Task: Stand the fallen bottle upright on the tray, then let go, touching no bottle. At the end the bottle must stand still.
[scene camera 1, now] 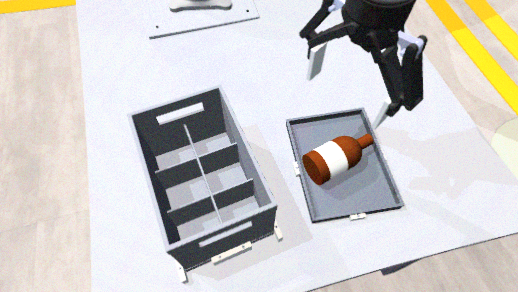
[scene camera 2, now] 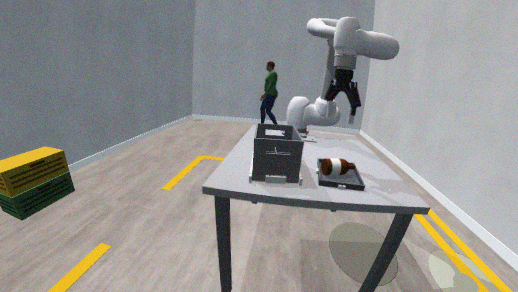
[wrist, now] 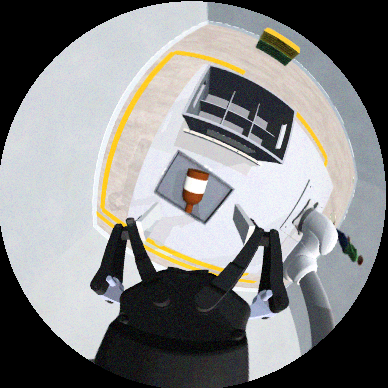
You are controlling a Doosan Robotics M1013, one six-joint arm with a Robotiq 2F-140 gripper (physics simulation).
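Seen in the pictures: gripper, between the fingertips: (scene camera 1: 344, 98) (scene camera 2: 339, 120) (wrist: 196, 210); arm's base, origin of its link: (wrist: 304, 217).
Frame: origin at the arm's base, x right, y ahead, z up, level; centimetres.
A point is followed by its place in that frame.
Note:
The brown bottle (scene camera 1: 337, 157) @(z 6.3, x -28.3, y 63.5 cm) (scene camera 2: 336, 166) @(z 4.5, x -28.4, y 65.5 cm) (wrist: 195, 186) @(z 6.6, x -27.3, y 62.0 cm) with a white label lies on its side on the grey tray (scene camera 1: 365, 195) @(z -0.8, x -34.4, y 69.6 cm) (scene camera 2: 345, 183) @(z 1.2, x -32.7, y 73.7 cm) (wrist: 215, 192) @(z -0.8, x -25.8, y 53.6 cm). In scene camera 1 its base faces lower left and its neck points to the upper right, at the tray's right wall. My gripper (scene camera 1: 345, 100) @(z 23.7, x -26.4, y 61.2 cm) (scene camera 2: 341, 107) (wrist: 196, 210) @(z 23.7, x -26.4, y 61.2 cm) is open and empty. It hangs high above the table, apart from the bottle; in scene camera 1 it shows above and to the right of the bottle. In the wrist view the bottle shows beyond the fingertips, its neck toward the gripper.
A dark crate (scene camera 1: 265, 215) @(z 12.9, x -11.8, y 76.5 cm) (scene camera 2: 277, 167) @(z 5.1, x -5.2, y 78.7 cm) (wrist: 270, 100) @(z 12.8, x 9.2, y 62.5 cm) with tall walls and dividers stands beside the tray, at its left in scene camera 1. The robot's base plate (scene camera 1: 202, 25) @(z -0.2, x -0.2, y 14.6 cm) is at the table's far end. A person (scene camera 2: 270, 85) (wrist: 347, 245) in green is on the floor beyond the table.

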